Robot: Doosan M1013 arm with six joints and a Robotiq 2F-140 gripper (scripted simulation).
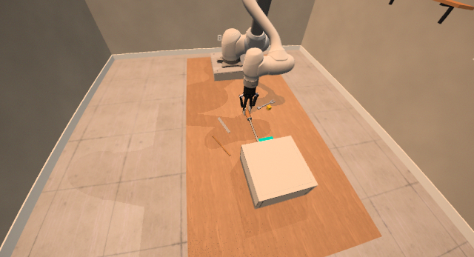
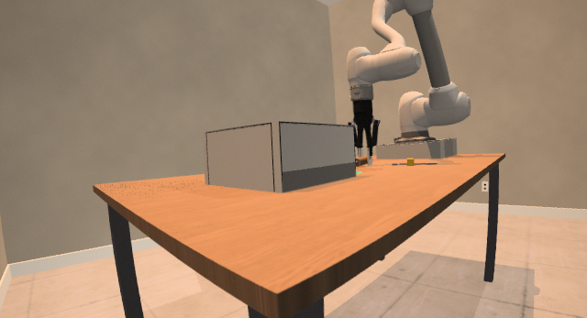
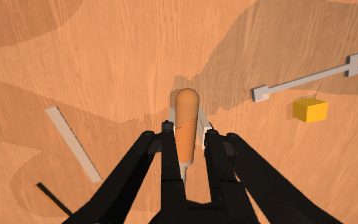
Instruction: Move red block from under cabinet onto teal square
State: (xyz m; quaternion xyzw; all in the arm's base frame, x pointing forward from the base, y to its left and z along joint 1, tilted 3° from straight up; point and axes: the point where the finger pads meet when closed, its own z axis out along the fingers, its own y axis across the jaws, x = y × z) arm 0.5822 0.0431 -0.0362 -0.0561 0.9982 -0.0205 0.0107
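Now: hand 4 cm past the yellow cube, 17 cm to the right of it and 3 cm above it. The rest, counted from my hand: flat grey strip 9 cm ahead, 17 cm to the right, 4 cm below; grey forked wrench 8 cm behind, 17 cm to the left, 3 cm below; screwdriver 13 cm ahead, 5 cm to the left, 2 cm below.
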